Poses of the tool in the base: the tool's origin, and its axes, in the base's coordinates. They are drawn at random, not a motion.
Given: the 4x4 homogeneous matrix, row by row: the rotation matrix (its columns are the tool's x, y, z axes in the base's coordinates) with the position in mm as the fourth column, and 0 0 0 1 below. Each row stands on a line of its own.
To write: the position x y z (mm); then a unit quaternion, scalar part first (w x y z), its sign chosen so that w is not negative. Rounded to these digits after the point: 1 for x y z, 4 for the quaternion.
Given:
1:
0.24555, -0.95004, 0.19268, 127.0
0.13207, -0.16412, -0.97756, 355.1
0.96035, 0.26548, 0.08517, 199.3
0, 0, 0, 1
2:
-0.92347, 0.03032, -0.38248, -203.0
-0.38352, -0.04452, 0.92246, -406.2
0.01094, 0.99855, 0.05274, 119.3
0, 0, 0, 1
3:
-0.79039, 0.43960, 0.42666, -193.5
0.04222, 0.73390, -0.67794, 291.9
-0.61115, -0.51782, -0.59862, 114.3
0, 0, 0, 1
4:
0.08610, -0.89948, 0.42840, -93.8
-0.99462, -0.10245, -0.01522, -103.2
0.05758, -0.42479, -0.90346, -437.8
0, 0, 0, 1
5:
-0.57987, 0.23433, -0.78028, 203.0
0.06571, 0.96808, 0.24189, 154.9
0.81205, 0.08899, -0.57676, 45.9
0, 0, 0, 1
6:
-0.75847, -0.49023, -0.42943, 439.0
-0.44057, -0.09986, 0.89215, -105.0
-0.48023, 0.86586, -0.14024, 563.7
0, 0, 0, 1
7:
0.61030, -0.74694, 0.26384, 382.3
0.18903, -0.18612, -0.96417, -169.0
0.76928, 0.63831, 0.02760, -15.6
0, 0, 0, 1
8:
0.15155, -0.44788, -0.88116, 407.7
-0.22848, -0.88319, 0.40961, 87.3
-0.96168, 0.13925, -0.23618, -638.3
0, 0, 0, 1
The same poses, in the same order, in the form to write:
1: 127.0, 355.1, 199.3, 0.5400, 0.5754, -0.3554, 0.5009
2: -203.0, -406.2, 119.3, 0.1456, 0.1307, -0.6757, -0.7108
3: -193.5, 291.9, 114.3, 0.2936, 0.1363, 0.8836, -0.3383
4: -93.8, -103.2, -437.8, 0.1416, -0.7232, 0.6548, -0.1680
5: 203.0, 154.9, 45.9, 0.4504, -0.0849, -0.8838, -0.0936
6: 439.0, -105.0, 563.7, 0.0189, -0.3470, 0.6706, 0.6554
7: 382.3, -169.0, -15.6, 0.6024, 0.6650, -0.2097, 0.3884
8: 407.7, 87.3, -638.3, 0.0897, -0.7535, 0.2244, 0.6114
